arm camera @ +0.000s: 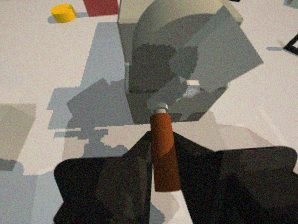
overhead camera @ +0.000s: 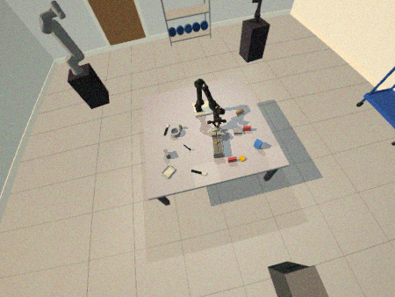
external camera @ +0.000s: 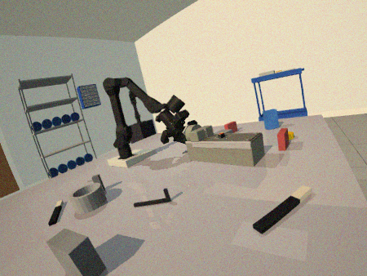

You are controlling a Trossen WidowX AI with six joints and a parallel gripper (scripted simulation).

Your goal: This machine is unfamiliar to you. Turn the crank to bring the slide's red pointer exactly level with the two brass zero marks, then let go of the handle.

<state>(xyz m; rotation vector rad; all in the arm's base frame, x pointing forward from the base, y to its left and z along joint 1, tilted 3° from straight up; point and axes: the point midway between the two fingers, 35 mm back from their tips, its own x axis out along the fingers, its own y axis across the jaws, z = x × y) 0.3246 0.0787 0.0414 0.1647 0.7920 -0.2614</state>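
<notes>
The brown crank handle is 20 mm behind my gripper tip, 20 mm above it and 10 mm to the left of it. From my gripper tip the other things lie so: yellow disc (360 mm ahead, 100 mm to the left, 30 mm below); red pointer (150 mm ahead, 60 mm to the right, 40 mm above); black l-shaped piece (340 mm to the right, 70 mm ahead, 30 mm below).
</notes>
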